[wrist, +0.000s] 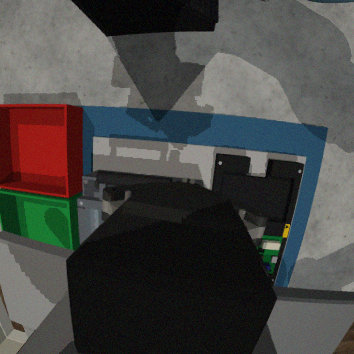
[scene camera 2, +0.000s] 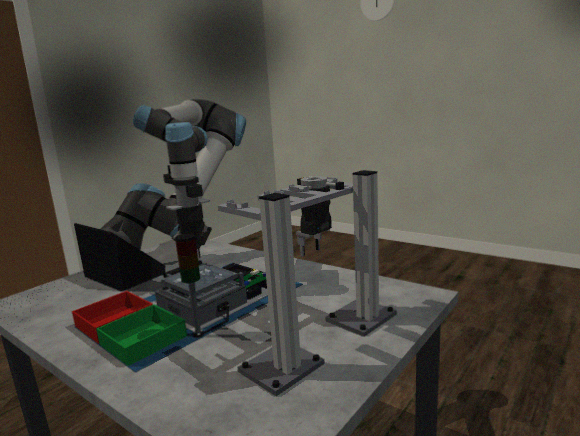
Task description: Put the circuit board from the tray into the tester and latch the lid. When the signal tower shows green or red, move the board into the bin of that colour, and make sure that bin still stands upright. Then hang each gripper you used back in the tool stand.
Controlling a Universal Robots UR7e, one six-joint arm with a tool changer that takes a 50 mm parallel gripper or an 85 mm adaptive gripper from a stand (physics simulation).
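Frame: origin at the arm's base, x right, y ahead, z up, level; centimetres.
Seen in the pictures: arm's base, origin of its link: (scene camera 2: 117, 244).
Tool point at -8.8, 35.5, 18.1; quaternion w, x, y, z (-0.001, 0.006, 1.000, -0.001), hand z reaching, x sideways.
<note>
Pixels of each thing's top centre, then the offset from my tool point to it, as dx, dy, dz. "*": a spot on its surface instead. Level surfaces: height alone.
- tester, a spot on its surface: (wrist: 90, 222) * +11.9, +7.0, -19.3
- green circuit board, centre of its top: (wrist: 246, 255) (scene camera 2: 250, 276) -11.2, +11.7, -25.2
- black tray, a spot on its surface: (wrist: 255, 192) * -10.8, +1.5, -27.2
- signal tower, a spot on its surface: (scene camera 2: 188, 260) * +16.5, +24.8, -8.3
- red bin, centre of its top: (wrist: 24, 149) (scene camera 2: 112, 307) +26.6, -0.7, -24.2
- green bin, centre of its top: (wrist: 33, 232) (scene camera 2: 140, 324) +25.9, +14.3, -24.2
- blue mat, height of its surface: dz -28.8
The tester (scene camera 2: 182, 305) (wrist: 90, 222) is a grey box; its lid (scene camera 2: 202, 276) lies flat on top, and I cannot tell whether it is latched. A green circuit board (scene camera 2: 255, 278) (wrist: 270, 255) sits at the black tray (wrist: 255, 192) beside the tester. My gripper (scene camera 2: 199, 250) is above the tester, fingers wide apart and empty; its dark body hides much of the tester in the wrist view. The signal tower (scene camera 2: 188, 260) has dull red, amber and green segments, none clearly lit. The red bin (scene camera 2: 92, 322) (wrist: 75, 150) and green bin (scene camera 2: 155, 340) (wrist: 75, 220) stand upright.
The tool stand (scene camera 2: 281, 300) has two tall posts and a top plate at the right; another gripper (scene camera 2: 310, 242) hangs from it. A black angled panel (scene camera 2: 112, 262) stands by the arm's base. A blue mat (wrist: 200, 130) lies around the tester and tray.
</note>
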